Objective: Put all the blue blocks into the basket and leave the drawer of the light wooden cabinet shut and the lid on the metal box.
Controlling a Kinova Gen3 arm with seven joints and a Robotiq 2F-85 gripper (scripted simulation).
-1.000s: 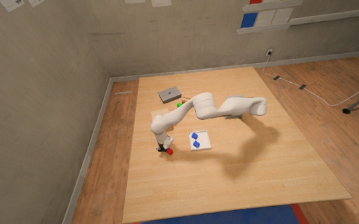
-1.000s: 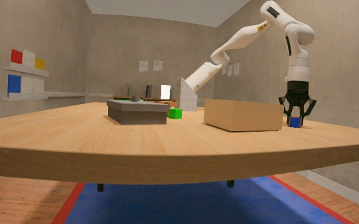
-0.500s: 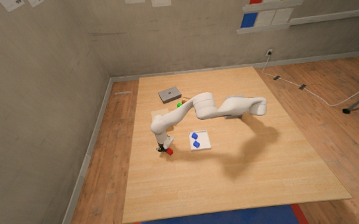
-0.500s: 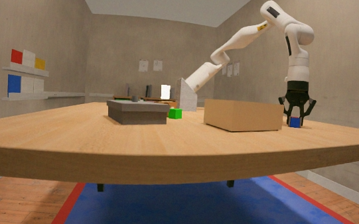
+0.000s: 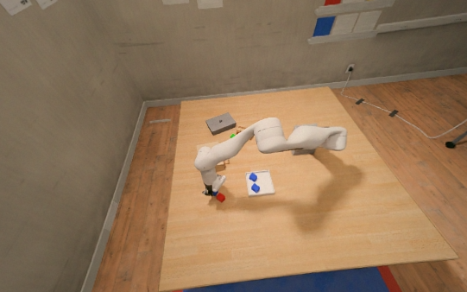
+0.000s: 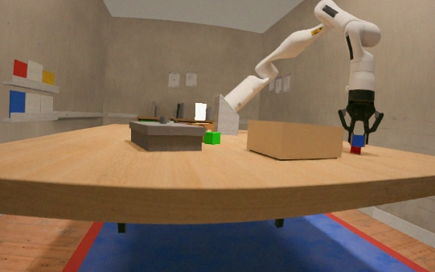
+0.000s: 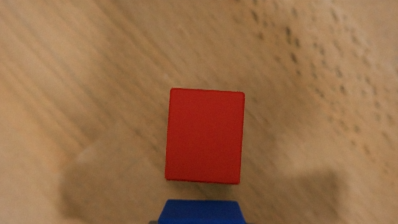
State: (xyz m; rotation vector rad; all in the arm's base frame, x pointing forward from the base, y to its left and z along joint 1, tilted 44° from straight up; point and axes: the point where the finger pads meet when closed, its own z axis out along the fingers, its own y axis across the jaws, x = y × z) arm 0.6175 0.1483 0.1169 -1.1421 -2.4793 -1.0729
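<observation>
The red block lies 30 mm behind my hand, 40 mm to the left of it and 30 mm below it. From my hand the other things lie so: light wooden cabinet 10 mm behind, 230 mm to the right, 10 mm below; drawer 30 mm behind, 230 mm to the right, 10 mm below; white basket 260 mm behind, 10 mm to the right, 30 mm below.
</observation>
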